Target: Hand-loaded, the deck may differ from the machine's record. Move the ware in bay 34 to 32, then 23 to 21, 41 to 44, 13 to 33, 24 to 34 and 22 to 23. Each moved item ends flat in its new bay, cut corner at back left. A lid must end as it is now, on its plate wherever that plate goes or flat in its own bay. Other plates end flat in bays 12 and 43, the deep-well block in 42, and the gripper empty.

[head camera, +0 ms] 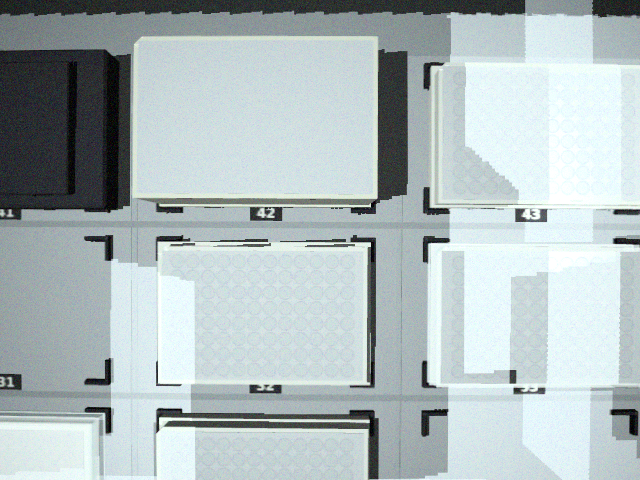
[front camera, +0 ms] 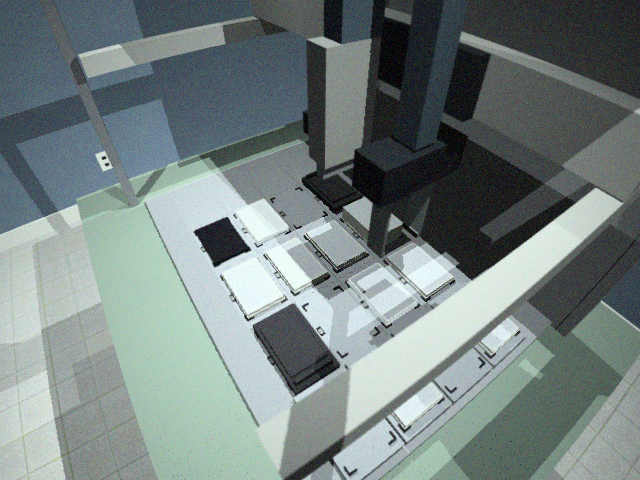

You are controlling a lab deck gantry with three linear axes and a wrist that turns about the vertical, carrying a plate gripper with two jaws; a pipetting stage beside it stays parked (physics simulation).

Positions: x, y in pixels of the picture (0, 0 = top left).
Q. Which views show my gripper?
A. The front camera view only.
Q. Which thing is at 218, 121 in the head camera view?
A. A tall deep-well block.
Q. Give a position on a tall deep-well block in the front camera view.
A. At 357, 215
